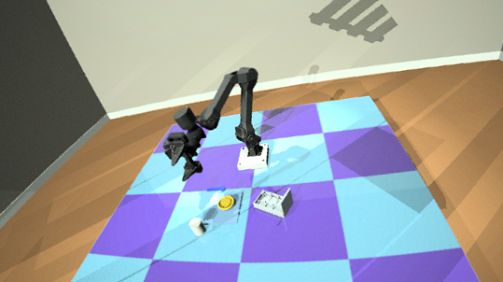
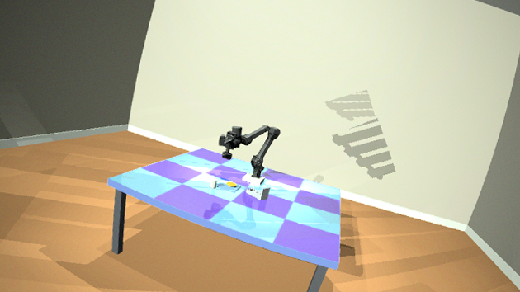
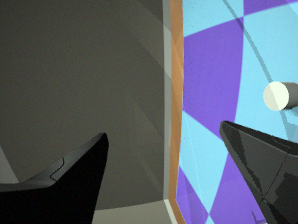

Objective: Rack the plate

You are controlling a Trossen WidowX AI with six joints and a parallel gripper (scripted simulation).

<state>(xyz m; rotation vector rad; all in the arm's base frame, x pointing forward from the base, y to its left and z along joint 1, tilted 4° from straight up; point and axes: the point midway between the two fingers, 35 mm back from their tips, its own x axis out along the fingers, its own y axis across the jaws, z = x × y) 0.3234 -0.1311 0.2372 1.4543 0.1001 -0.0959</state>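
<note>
Now: the yellow plate 230 mm below my gripper tip, 80 mm to the left of it and 70 mm behind it. Also, from my gripper tip: blue spoon (240 mm below, 160 mm behind, 10 mm to the left); white cup (220 mm below, 50 mm ahead); grey dish rack (260 mm to the left, 220 mm below, 70 mm behind).
</note>
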